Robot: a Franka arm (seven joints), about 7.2 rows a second.
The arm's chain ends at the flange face. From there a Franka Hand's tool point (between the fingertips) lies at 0.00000 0.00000 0.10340 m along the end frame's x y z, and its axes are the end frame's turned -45 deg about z.
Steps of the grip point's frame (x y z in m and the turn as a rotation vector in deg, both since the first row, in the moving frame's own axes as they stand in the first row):
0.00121 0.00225 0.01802 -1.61 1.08 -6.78
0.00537 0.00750 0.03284 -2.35 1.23 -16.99
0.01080 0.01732 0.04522 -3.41 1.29 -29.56
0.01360 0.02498 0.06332 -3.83 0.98 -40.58
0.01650 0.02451 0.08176 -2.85 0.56 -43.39
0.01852 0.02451 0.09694 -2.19 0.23 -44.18
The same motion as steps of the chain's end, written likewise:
-0.00102 0.00026 0.01808 -0.37 1.90 -6.78
0.00439 0.00077 0.03295 -0.79 2.53 -16.99
0.01347 0.00354 0.04542 -1.50 3.32 -29.56
0.02041 0.00679 0.06356 -2.02 3.40 -40.58
0.02400 0.00458 0.08189 -1.62 2.41 -43.39
0.02672 0.00311 0.09701 -1.39 1.71 -44.18

